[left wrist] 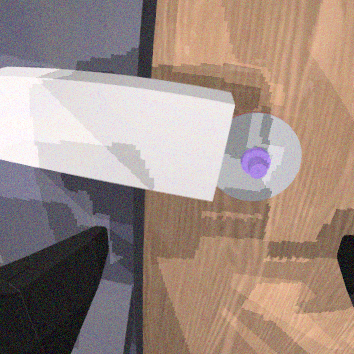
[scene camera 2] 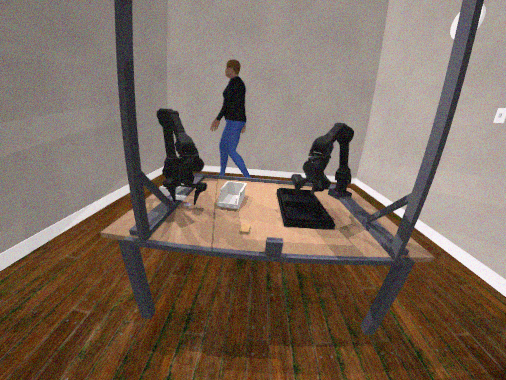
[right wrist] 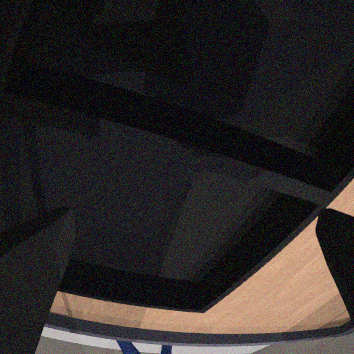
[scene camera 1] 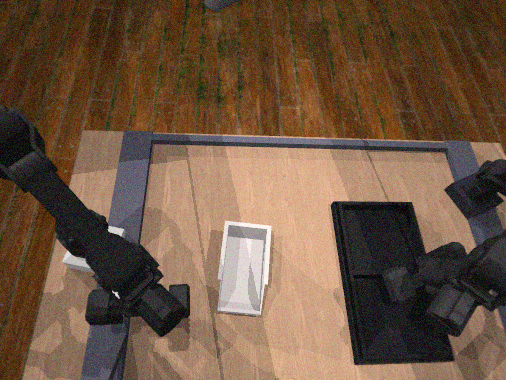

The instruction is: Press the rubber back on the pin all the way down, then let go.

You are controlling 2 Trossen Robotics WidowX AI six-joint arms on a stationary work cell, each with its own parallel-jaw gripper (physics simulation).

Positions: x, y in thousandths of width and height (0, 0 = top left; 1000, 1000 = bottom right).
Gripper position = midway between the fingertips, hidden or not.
Observation:
My right gripper (scene camera 1: 790, 707) is open, with nothing in its grasp. I also see my left gripper (scene camera 1: 288, 838) and a pin (left wrist: 705, 366).
My left gripper is seen too in the left wrist view (left wrist: 648, 694). My right gripper shows as well in the right wrist view (right wrist: 566, 629). The right wrist view does not show the pin: it is out of frame. Scene camera 1 misses the pin, which is hidden by my left arm.

